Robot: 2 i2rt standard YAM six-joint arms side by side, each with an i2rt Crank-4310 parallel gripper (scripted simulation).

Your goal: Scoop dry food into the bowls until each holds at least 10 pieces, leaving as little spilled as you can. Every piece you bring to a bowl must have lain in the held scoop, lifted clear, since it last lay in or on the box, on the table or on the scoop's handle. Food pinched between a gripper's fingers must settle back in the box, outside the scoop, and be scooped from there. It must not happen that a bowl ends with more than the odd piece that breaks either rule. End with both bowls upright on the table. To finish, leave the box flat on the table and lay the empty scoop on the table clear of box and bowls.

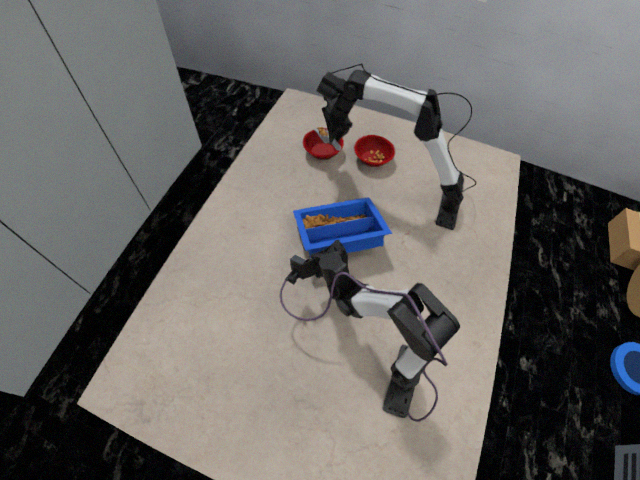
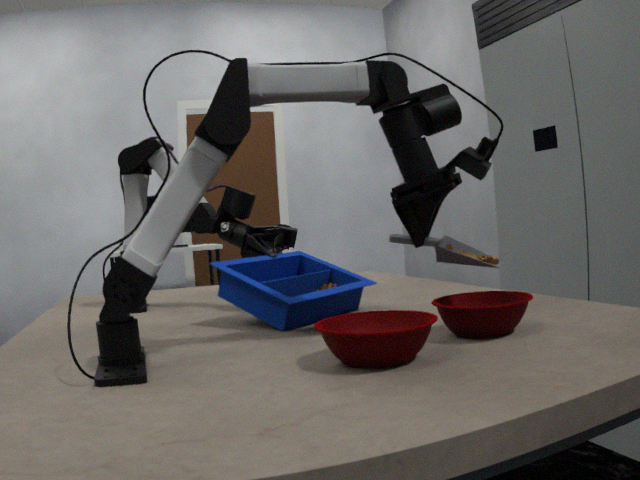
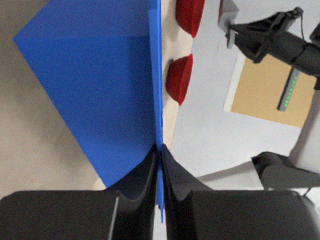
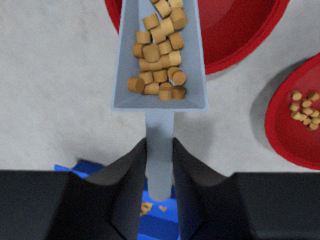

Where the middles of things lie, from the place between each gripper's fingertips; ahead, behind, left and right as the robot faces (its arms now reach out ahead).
My right gripper [image 2: 421, 245] is now 30 mm short of the grey scoop [image 2: 445, 255], 30 mm to the left of it and 20 mm above it. The rest, counted from my right hand: blue box [image 2: 261, 286] 130 mm behind, 280 mm to the left, 80 mm below.
My left gripper [image 2: 274, 258] is now 2 cm short of the blue box, 9 cm to the left of it and 5 cm above it. Round my left hand: grey scoop 18 cm ahead, 40 cm to the right, 1 cm above.
